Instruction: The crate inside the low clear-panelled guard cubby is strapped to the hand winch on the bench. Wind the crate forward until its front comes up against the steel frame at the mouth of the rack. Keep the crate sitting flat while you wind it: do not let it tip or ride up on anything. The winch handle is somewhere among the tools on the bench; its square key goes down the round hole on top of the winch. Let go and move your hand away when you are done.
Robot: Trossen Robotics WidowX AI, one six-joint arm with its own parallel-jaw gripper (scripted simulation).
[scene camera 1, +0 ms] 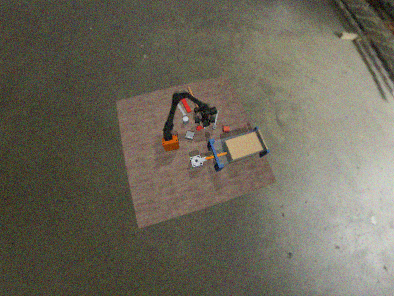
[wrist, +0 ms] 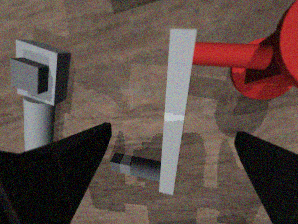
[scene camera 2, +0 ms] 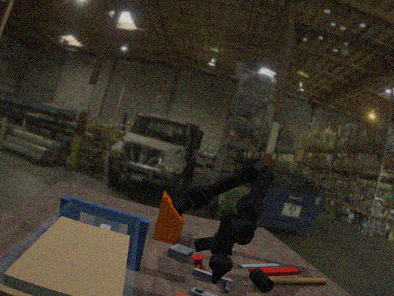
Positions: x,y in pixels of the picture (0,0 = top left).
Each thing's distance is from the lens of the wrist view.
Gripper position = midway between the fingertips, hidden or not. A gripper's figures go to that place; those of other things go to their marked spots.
gripper (wrist: 171,132): 0.11 m
grey wrench (wrist: 41,71): 0.13 m
